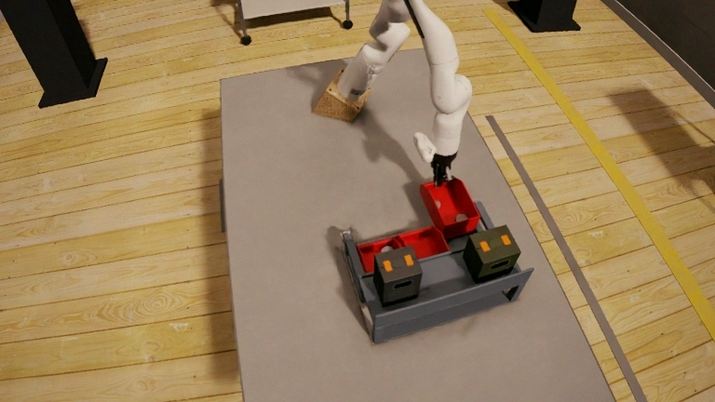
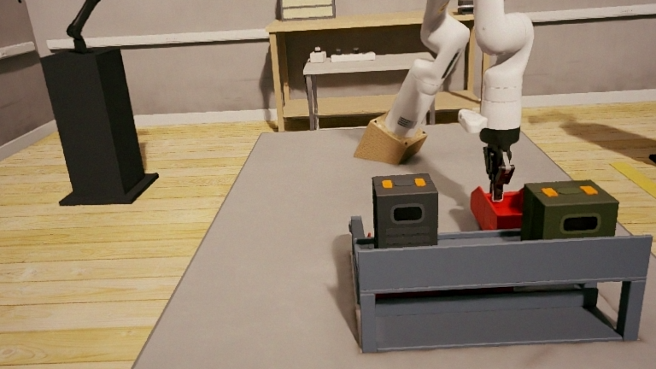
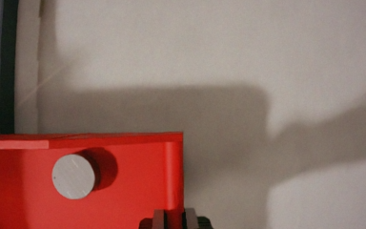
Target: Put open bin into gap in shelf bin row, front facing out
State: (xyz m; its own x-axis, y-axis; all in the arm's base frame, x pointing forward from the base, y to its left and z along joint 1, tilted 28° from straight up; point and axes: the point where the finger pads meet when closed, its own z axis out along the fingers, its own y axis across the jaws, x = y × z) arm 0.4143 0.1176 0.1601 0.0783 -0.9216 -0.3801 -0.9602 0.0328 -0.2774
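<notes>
Right now my hand is 6 cm short of the grey round part, 3 cm above it and 2 cm to the left of it. Also, from my hand: dark grey box (32 cm ahead, 20 cm to the right, 9 cm above); then green box (31 cm ahead, 8 cm above, 3 cm to the left); then grey shelf (25 cm ahead, 9 cm to the right).
</notes>
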